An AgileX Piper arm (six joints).
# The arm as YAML. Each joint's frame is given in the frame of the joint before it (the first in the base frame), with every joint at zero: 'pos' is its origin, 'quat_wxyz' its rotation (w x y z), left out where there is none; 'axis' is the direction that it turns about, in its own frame. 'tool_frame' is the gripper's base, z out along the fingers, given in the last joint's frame.
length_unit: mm
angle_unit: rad
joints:
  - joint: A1
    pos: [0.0, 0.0, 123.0]
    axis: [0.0, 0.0, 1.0]
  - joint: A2
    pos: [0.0, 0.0, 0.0]
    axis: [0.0, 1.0, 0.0]
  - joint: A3
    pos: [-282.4, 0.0, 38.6]
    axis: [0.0, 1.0, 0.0]
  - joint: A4
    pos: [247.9, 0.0, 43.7]
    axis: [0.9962, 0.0, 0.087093]
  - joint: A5
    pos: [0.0, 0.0, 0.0]
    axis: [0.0, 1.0, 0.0]
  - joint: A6
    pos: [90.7, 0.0, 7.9]
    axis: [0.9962, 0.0, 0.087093]
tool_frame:
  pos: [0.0, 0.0, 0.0]
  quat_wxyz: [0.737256, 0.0, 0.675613, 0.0]
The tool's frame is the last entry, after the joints.
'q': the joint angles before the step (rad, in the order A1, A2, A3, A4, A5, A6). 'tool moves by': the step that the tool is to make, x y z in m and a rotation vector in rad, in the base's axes. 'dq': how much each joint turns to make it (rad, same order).
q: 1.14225 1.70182 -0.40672 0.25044 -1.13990 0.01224
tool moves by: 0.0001 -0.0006 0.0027 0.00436 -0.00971 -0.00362
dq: 0.00014 -0.00999 -0.00004 0.00474 -0.00001 -0.00898
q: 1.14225 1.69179 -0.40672 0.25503 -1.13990 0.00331
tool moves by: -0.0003 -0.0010 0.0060 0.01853 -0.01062 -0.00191
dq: 0.00020 -0.02208 -0.00020 0.00250 0.00032 -0.00306
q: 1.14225 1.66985 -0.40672 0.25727 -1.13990 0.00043
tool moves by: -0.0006 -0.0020 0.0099 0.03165 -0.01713 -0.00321
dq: 0.00003 -0.03662 -0.00003 0.00365 -0.00018 -0.00396
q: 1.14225 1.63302 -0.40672 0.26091 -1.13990 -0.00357
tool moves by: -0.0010 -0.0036 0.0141 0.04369 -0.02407 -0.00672
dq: 0.00002 -0.05357 -0.00014 0.00769 0.00218 -0.00788
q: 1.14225 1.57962 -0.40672 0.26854 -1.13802 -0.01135
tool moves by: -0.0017 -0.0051 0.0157 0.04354 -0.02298 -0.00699
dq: 0.00016 -0.06460 0.00000 0.00948 0.01326 -0.01097
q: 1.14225 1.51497 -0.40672 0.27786 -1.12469 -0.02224
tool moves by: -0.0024 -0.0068 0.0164 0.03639 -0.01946 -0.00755
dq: -0.00004 -0.07516 -0.00006 0.01258 0.03090 -0.01742
